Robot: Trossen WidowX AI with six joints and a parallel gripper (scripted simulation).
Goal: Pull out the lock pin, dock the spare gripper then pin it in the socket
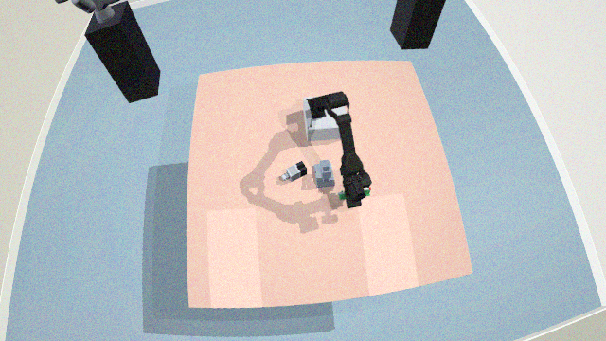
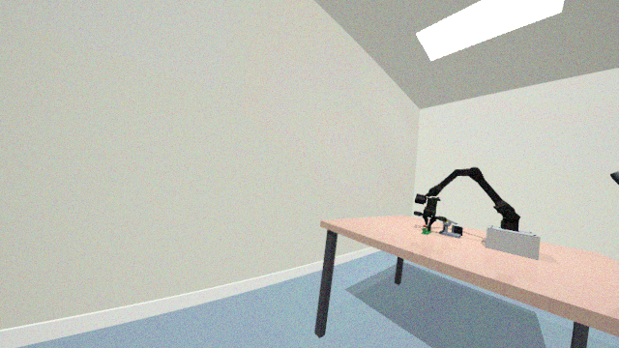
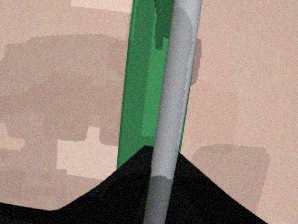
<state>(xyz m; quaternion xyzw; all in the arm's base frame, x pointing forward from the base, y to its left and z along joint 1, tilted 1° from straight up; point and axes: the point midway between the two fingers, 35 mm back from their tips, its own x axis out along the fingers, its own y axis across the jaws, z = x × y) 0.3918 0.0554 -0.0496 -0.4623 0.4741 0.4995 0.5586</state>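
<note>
Now: the green cradle 2 cm to the left of my gripper tip. From my gripper tip the other things lie so: spare gripper: 15 cm behind, 22 cm to the right; then mount socket: 11 cm behind, 9 cm to the right, 3 cm above.
</note>
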